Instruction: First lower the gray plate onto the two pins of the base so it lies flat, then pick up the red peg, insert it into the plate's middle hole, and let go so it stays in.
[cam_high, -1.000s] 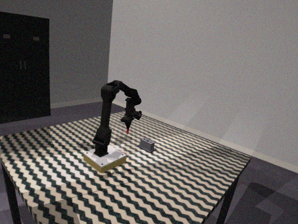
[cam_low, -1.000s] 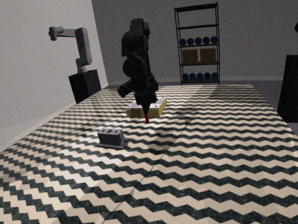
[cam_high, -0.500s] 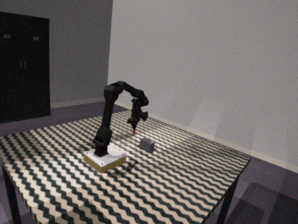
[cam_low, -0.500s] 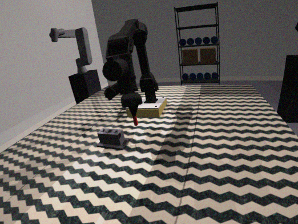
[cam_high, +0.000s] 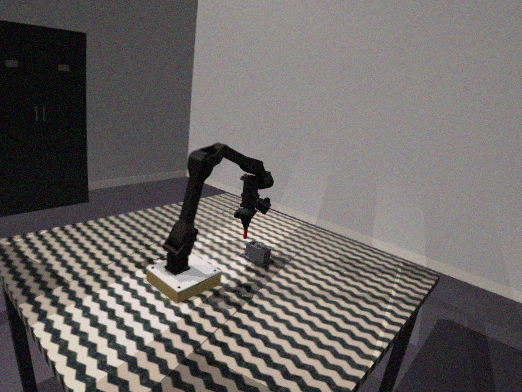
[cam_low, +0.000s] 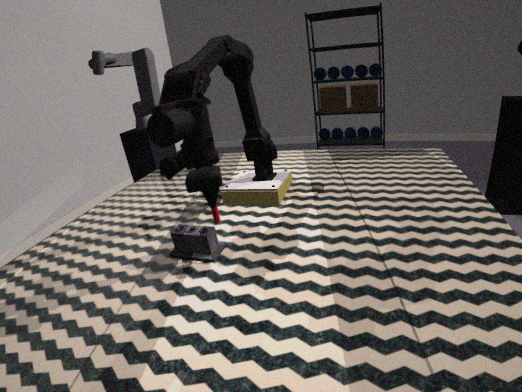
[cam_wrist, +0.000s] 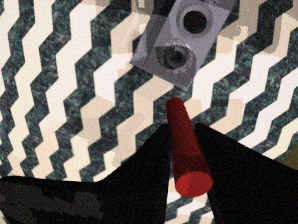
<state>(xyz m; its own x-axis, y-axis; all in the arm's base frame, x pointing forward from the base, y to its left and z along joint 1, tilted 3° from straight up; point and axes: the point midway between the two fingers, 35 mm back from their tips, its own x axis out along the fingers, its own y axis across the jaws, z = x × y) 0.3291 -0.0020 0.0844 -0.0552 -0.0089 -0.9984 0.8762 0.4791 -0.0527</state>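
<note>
My gripper tip is now 1 cm short of the gray plate, 6 cm to the left of it and 7 cm above it. From my gripper tip the other things lie so: base: 1 cm ahead, 6 cm to the right, 11 cm below; then red peg: right at my gripper tip.
</note>
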